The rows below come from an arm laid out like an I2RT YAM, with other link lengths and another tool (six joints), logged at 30 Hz.
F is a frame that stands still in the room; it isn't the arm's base.
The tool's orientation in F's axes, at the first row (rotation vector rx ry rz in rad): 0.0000 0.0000 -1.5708
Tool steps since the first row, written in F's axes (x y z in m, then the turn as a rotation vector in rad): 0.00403 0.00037 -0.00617 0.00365 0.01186 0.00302; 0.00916 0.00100 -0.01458 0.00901 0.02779 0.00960; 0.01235 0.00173 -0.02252 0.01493 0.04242 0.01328; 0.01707 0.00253 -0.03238 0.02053 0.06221 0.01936; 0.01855 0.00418 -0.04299 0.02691 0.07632 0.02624; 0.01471 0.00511 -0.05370 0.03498 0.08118 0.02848; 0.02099 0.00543 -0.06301 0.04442 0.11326 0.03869; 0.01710 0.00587 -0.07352 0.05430 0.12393 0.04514; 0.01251 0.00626 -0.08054 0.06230 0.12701 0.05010; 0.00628 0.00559 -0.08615 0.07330 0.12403 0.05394; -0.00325 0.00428 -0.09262 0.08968 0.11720 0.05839; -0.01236 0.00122 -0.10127 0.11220 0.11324 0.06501
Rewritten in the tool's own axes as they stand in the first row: -0.00037 0.00403 -0.00617 -0.01186 0.00365 0.00302; -0.00100 0.00916 -0.01458 -0.02779 0.00901 0.00960; -0.00173 0.01235 -0.02252 -0.04242 0.01493 0.01328; -0.00253 0.01707 -0.03238 -0.06221 0.02053 0.01936; -0.00418 0.01855 -0.04299 -0.07632 0.02691 0.02624; -0.00511 0.01471 -0.05370 -0.08118 0.03498 0.02848; -0.00543 0.02099 -0.06301 -0.11326 0.04442 0.03869; -0.00587 0.01710 -0.07352 -0.12393 0.05430 0.04514; -0.00626 0.01251 -0.08054 -0.12701 0.06230 0.05010; -0.00559 0.00628 -0.08615 -0.12403 0.07330 0.05394; -0.00428 -0.00325 -0.09262 -0.11720 0.08968 0.05839; -0.00122 -0.01236 -0.10127 -0.11324 0.11220 0.06501
